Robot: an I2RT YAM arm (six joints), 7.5 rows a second.
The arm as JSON. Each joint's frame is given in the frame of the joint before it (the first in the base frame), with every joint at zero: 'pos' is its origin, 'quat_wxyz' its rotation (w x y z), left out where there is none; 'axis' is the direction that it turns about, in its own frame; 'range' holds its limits. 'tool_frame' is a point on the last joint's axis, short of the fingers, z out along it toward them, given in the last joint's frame.
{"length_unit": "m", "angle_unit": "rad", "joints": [
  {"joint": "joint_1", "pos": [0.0, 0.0, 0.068], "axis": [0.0, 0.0, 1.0], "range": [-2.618, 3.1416]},
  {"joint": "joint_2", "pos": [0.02, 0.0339, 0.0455], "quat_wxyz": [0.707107, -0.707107, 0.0, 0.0], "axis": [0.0, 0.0, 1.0], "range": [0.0, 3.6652]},
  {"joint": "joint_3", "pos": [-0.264, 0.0, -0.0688], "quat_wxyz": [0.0, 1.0, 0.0, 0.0], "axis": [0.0, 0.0, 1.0], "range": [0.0, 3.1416]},
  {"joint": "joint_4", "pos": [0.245, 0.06, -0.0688], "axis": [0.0, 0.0, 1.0], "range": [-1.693, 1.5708]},
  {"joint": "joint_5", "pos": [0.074, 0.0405, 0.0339], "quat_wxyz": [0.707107, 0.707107, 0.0, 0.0], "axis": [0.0, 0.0, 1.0], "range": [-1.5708, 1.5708]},
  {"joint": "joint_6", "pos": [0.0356, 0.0, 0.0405], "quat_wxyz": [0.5, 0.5, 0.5, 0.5], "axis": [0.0, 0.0, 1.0], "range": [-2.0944, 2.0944]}
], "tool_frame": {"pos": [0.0, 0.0, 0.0], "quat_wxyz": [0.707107, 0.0, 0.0, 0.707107]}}
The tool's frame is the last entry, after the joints.
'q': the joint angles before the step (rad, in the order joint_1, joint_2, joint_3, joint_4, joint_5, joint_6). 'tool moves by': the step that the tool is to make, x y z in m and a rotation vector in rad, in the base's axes. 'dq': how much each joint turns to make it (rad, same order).
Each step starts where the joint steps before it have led.
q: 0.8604 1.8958 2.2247 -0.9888 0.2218 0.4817
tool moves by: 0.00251 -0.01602 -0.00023 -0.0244 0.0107 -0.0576
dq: -0.0291 -0.0335 -0.0367 -0.0249 0.0274 0.0118
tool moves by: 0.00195 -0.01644 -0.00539 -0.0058 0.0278 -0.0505
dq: -0.0325 -0.0476 -0.0769 -0.0001 0.0033 0.0248
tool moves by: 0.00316 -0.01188 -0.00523 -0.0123 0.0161 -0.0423
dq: -0.0272 -0.0277 -0.0509 0.0000 0.0095 0.0125
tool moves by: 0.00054 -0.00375 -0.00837 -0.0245 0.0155 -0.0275
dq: -0.0063 -0.0133 -0.0440 -0.0001 0.0201 0.0099
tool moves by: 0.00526 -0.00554 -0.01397 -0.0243 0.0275 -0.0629
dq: -0.0176 -0.0052 -0.0535 0.0015 0.0309 0.0347
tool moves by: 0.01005 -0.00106 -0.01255 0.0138 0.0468 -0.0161
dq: -0.0231 0.0211 -0.0170 0.0057 -0.0356 0.0238
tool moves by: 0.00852 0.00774 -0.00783 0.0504 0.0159 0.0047
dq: -0.0032 0.0287 -0.0006 0.0438 -0.0414 0.0271
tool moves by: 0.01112 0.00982 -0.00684 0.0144 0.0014 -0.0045
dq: -0.0004 0.0511 0.0358 0.0211 -0.0060 0.0112
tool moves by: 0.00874 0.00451 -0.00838 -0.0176 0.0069 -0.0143
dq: -0.0046 0.0382 0.0211 0.0000 0.0129 0.0014
